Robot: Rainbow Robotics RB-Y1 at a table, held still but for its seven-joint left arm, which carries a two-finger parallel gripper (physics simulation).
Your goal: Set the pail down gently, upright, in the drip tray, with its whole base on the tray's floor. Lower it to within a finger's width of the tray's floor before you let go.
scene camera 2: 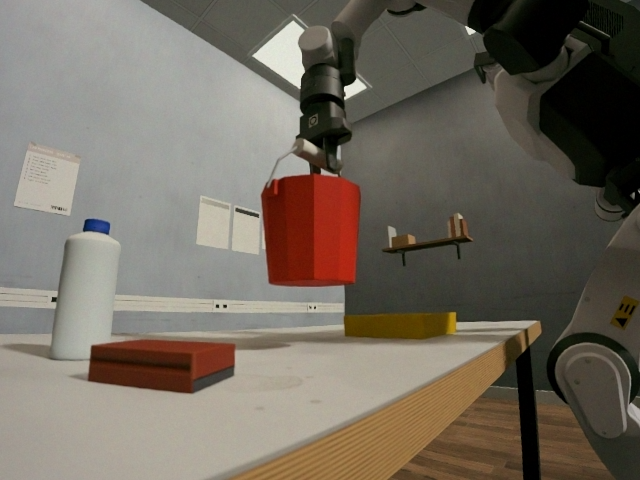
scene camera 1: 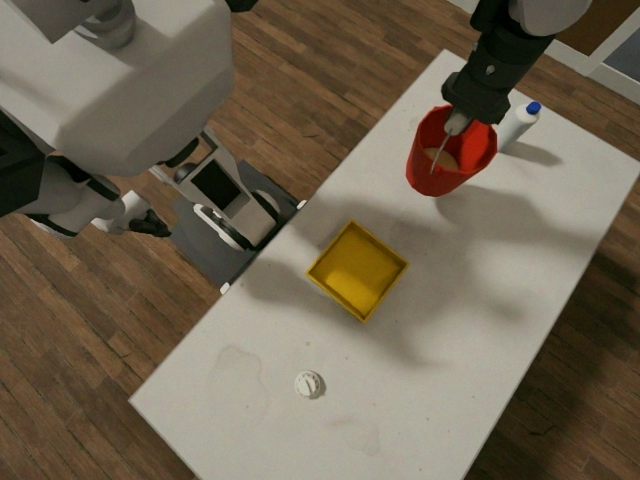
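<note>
A red pail (scene camera 1: 435,179) (scene camera 2: 312,232) hangs upright by its handle above the table, its base well clear of the table top. Something tan shows inside it in scene camera 1. My gripper (scene camera 1: 456,122) (scene camera 2: 324,161) is shut on the white grip of the pail's handle, above the pail's opening. The yellow square drip tray (scene camera 1: 336,295) (scene camera 2: 385,327) lies flat on the table, with no object in it. In scene camera 1 the pail is up and to the right of the tray, not over it.
A white bottle with a blue cap (scene camera 1: 516,126) (scene camera 2: 86,294) stands on the table (scene camera 1: 516,232) (scene camera 2: 155,423) beyond the pail. A red-brown block (scene camera 2: 142,361) lies near the bottle in scene camera 2. A white dial (scene camera 1: 308,384) lies on the tray's other side.
</note>
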